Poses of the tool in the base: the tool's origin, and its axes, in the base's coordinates. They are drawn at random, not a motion.
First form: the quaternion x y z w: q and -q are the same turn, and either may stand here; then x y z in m.
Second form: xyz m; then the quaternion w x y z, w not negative. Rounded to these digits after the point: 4 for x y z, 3 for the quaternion.
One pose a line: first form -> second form
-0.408 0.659 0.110 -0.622 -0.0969 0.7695 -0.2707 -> -0.0969 0.7695 -0.2707 0.622 0.408 -0.659 -0.110
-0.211 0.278 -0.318 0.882 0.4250 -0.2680 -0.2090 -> 0.4250 -0.2680 -0.2090 0.882 -0.211 0.278 -0.318
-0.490 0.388 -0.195 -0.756 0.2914 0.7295 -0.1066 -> 0.2914 0.7295 -0.1066 0.756 0.490 -0.388 0.195
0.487 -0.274 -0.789 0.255 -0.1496 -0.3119 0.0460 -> -0.1496 -0.3119 0.0460 0.255 0.487 -0.274 -0.789
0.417 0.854 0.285 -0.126 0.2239 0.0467 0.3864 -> 0.2239 0.0467 0.3864 0.126 -0.417 -0.854 -0.285
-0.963 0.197 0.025 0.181 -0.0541 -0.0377 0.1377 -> -0.0541 -0.0377 0.1377 0.181 -0.963 0.197 0.025
